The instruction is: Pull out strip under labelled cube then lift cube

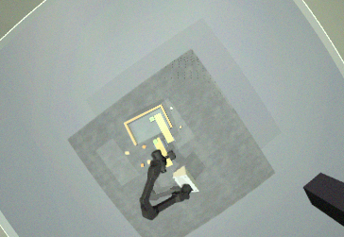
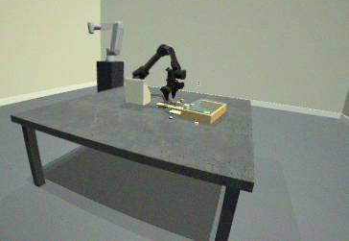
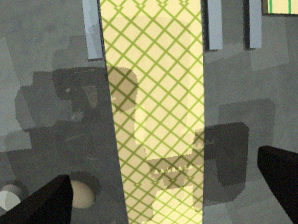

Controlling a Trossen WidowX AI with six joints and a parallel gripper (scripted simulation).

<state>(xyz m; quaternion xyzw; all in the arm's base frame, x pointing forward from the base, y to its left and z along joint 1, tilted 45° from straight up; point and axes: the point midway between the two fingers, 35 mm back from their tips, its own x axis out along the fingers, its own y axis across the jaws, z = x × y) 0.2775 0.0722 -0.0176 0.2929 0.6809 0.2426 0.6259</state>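
My gripper tip is 20 mm short of the strip, 10 mm to the left of it and 50 mm above it.
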